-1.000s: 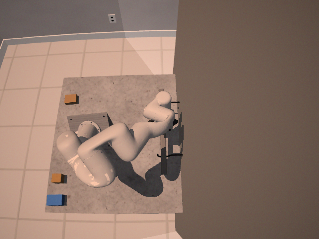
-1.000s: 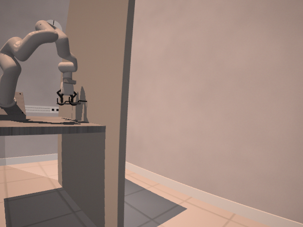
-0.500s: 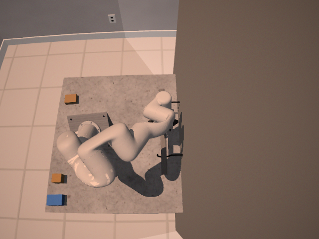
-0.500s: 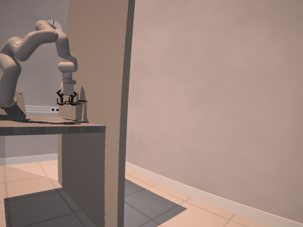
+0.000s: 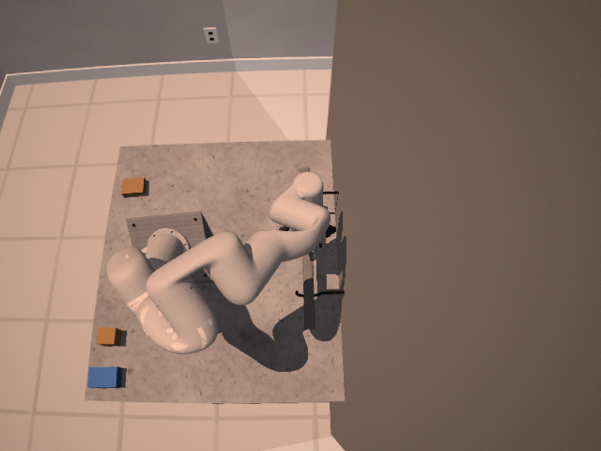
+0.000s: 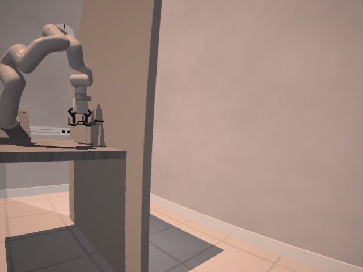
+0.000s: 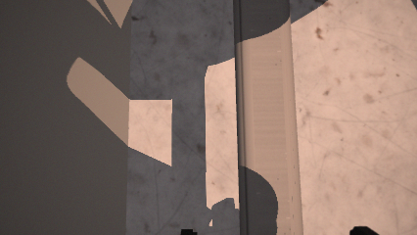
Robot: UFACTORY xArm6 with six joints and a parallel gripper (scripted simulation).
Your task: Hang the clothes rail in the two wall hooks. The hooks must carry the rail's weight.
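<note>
Right now my hand is 20 mm above the clothes rail. Round my hand: orange block: 550 mm behind, 360 mm to the left, 130 mm below; then orange cube: 650 mm behind, 150 mm to the right, 120 mm below; then tall wall panel: 280 mm above, 120 mm ahead, 20 mm to the right.
</note>
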